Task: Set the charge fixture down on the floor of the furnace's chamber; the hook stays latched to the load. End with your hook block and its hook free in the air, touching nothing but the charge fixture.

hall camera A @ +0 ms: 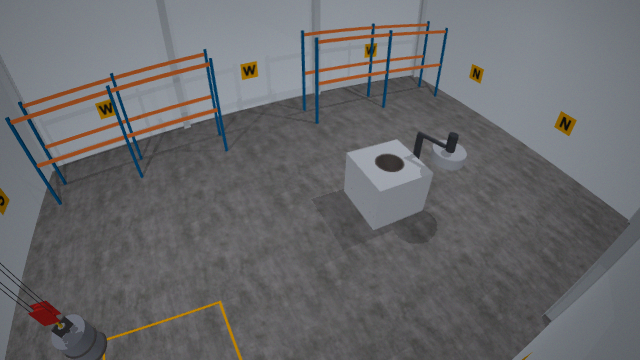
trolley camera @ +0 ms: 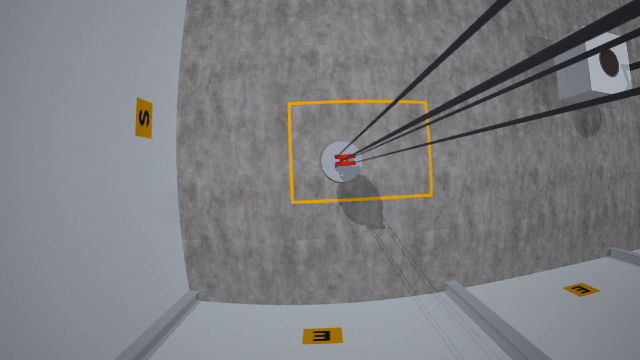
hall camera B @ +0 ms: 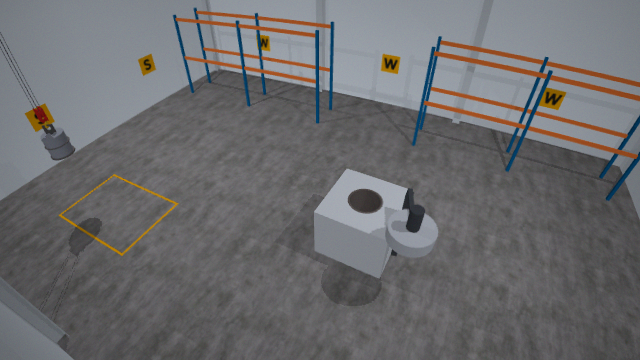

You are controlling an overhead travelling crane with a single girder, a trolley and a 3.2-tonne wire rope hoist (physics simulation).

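Note:
The charge fixture (hall camera A: 75, 341) (hall camera B: 58, 145) (trolley camera: 331, 166), a grey ribbed cylinder with a dark lug on top, hangs upright in the air. My hook (hall camera A: 60, 325) (hall camera B: 48, 128) (trolley camera: 345, 160), under the red hook block (hall camera A: 45, 313) (hall camera B: 40, 114), is shut on its lug. In the trolley camera it shows over the yellow floor rectangle. The furnace (hall camera A: 359, 185) (hall camera B: 350, 245) (trolley camera: 574, 75) is a white box, far from the load, with a round dark chamber opening (hall camera A: 389, 163) (hall camera B: 365, 201) (trolley camera: 609, 62) in its top. The chamber floor cannot be made out.
The furnace lid (hall camera A: 446, 159) (hall camera B: 411, 243) stands swung aside on a dark arm (hall camera A: 418, 145), beside the box. Blue and orange racks (hall camera A: 317, 80) (hall camera B: 317, 75) stand along the W wall. The yellow rectangle (hall camera A: 165, 320) (hall camera B: 150, 229) (trolley camera: 290, 150) is marked on the floor near the S wall.

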